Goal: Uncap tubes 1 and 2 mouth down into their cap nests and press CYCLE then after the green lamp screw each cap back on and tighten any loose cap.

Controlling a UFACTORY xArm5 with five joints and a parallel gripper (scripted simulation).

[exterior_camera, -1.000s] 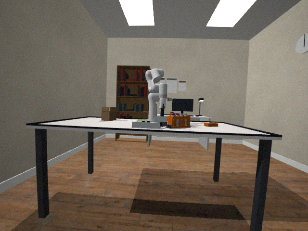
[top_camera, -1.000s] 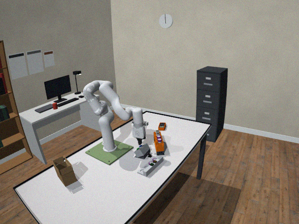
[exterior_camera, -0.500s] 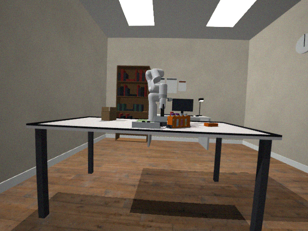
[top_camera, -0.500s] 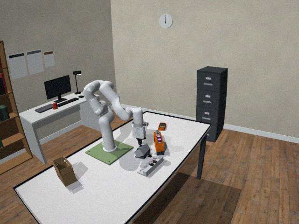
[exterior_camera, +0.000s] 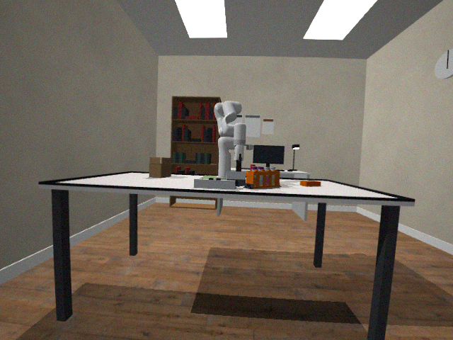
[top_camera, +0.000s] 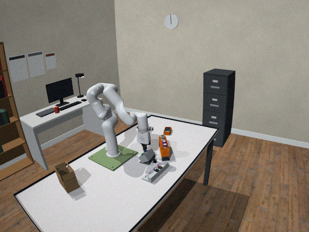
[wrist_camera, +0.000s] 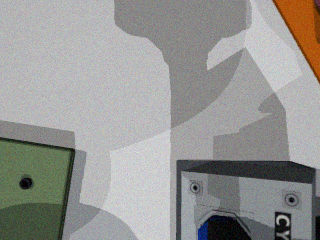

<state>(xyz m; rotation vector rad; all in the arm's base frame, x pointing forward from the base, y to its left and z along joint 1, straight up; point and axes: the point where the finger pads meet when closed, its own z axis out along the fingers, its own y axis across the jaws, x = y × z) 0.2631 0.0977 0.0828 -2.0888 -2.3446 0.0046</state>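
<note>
The blue cycle key lies 3 cm below my hand. From my hand the other things lie so: grey key housing (2 cm ahead, 2 cm to the right, 4 cm below); then cap 4 (13 cm ahead, 8 cm to the left, 2 cm above); then green ready key (1 cm ahead, 4 cm to the right, 3 cm below).
</note>
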